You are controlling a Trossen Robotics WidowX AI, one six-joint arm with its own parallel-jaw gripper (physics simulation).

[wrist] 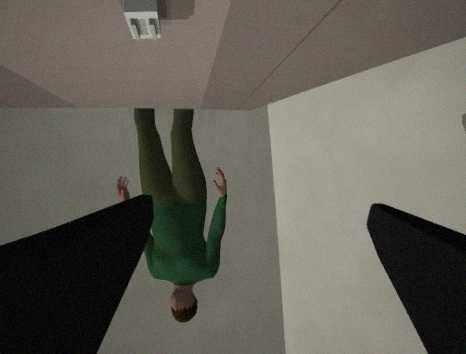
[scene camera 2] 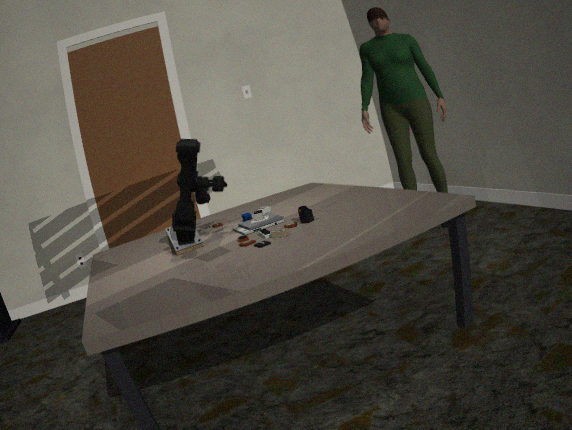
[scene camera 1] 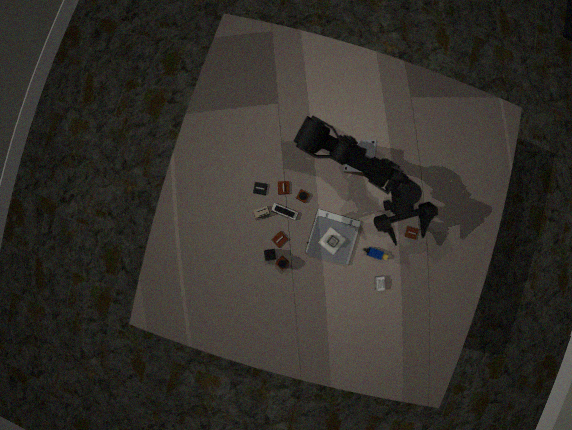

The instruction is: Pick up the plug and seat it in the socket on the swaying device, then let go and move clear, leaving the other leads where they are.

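A blue piece with a yellow end and a dark end, which looks like the plug, lies on the table beside the device. The device is a grey plate carrying a white block with a square opening that looks like the socket. My gripper is open and empty, raised above the table on the yellow-end side of the blue piece. The blue piece does not show in the wrist view. Whether the device is moving cannot be told.
A small white slotted piece lies past the blue piece. A red piece lies near the fingers in the overhead view. Several red, black and beige pieces and a black-and-white strip lie across the device. A person stands beyond the table.
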